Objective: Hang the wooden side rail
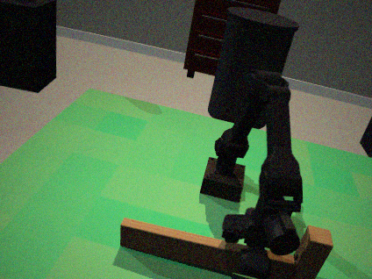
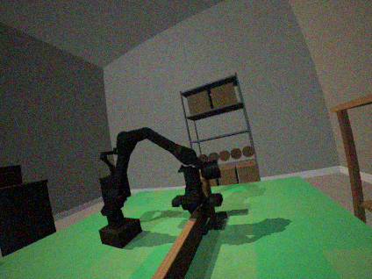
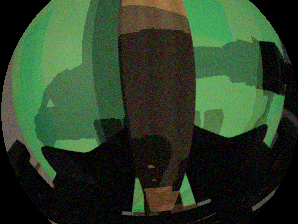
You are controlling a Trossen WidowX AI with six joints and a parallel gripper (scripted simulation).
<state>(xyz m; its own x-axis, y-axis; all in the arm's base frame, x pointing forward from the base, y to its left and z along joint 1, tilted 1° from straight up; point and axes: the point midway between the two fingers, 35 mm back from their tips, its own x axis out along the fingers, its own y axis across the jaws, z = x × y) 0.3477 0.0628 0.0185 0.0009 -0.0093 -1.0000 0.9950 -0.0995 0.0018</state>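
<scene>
Right now my gripper tip is 12 cm to the right of the headboard post, 5 cm below it and 1 cm short of it.
</scene>
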